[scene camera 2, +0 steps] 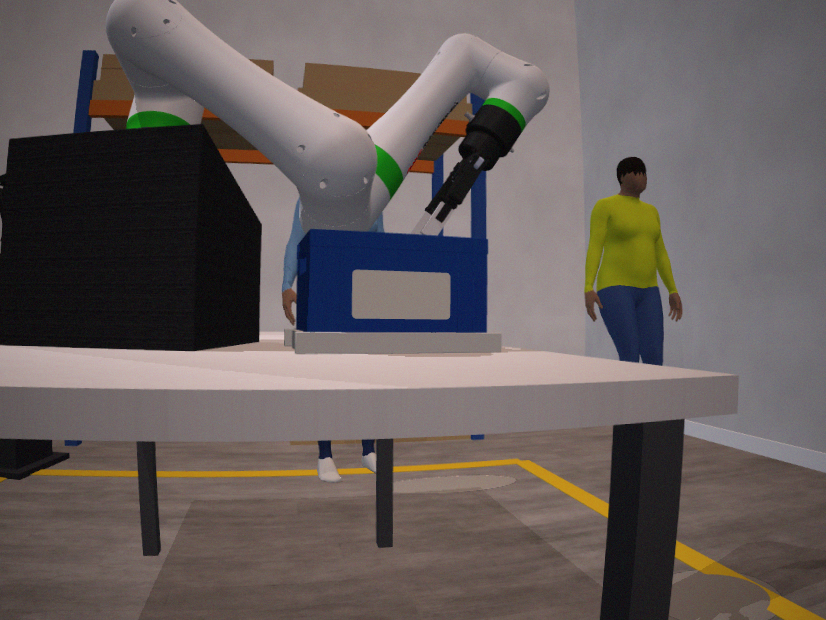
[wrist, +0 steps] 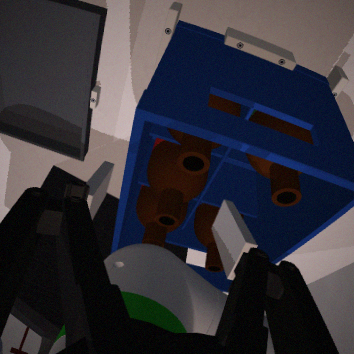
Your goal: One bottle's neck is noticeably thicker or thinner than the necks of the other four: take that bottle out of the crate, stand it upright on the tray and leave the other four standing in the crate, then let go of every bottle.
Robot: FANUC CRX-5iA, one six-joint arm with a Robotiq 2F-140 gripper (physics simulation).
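Places are measured from the arm's base along level axes (x down, y back, z left), in metres.
Pixels of known places: gripper, fingertip midpoint: (wrist: pixel 164 197); arm's base, origin of the base link: (scene camera 2: pixel 152 175).
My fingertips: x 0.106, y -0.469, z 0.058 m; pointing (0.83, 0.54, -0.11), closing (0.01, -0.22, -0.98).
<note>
For each thing: its top centre in the pictures, then the offset to it from my fingertips. "spot": a spot on its surface instead.
- blue crate, middle of its top: (wrist: pixel 203 240) (scene camera 2: pixel 387 241) dx +0.014, dy +0.056, dz -0.073 m
- further neck, middle of its top: (wrist: pixel 152 243) dx +0.036, dy +0.150, dz -0.053 m
- dark rimmed rectangle, surface spot: (wrist: pixel 45 60) spot: dx +0.184, dy +0.085, dz +0.183 m
The blue crate (scene camera 2: pixel 393 241) (wrist: pixel 311 95) stands on the table. In the wrist view it holds brown bottles: one (wrist: pixel 167 167) by the left wall, one (wrist: pixel 171 202) below it, one (wrist: pixel 285 181) at the right and one (wrist: pixel 204 225) partly behind a finger. A further neck (wrist: pixel 154 235) is partly hidden by the arm. I cannot tell surely which neck differs. My gripper (scene camera 2: pixel 427 225) (wrist: pixel 164 197) is open and empty, tilted, its fingertips near the crate's rim height in the scene view. A dark rimmed rectangle (wrist: pixel 45 60), seemingly the tray, is at the upper left.
A tall black box (scene camera 2: pixel 100 240) stands left of the crate on the table (scene camera 2: pixel 373 413). Pale blocks (wrist: pixel 260 49) surround the crate's base. The white arm (scene camera 2: pixel 333 156) passes behind the crate. A rack (scene camera 2: pixel 85 93) and a person (scene camera 2: pixel 628 240) are in the background.
</note>
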